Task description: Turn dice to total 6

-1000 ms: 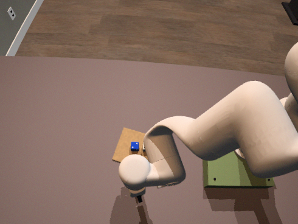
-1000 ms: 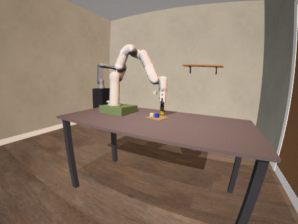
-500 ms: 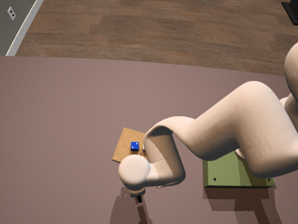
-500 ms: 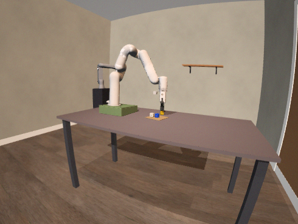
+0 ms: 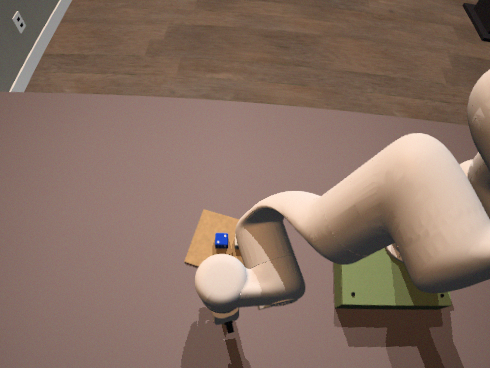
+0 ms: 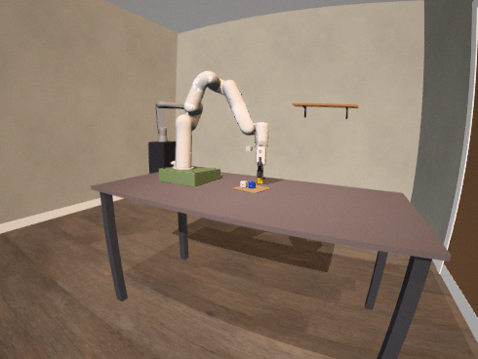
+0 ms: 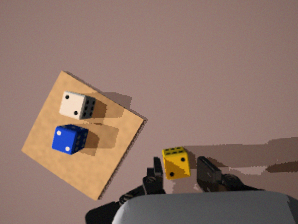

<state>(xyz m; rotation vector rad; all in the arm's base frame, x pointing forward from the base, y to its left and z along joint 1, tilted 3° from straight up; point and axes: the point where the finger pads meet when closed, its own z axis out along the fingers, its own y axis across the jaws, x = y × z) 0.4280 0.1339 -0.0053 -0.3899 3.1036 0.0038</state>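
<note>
Now: the yellow die 40 mm below my hand. Also, from my hand: blue die: 140 mm to the right, 40 mm below; then tan mat: 140 mm to the right, 50 mm below; then white die: 140 mm to the right, 40 mm below, 40 mm behind.
</note>
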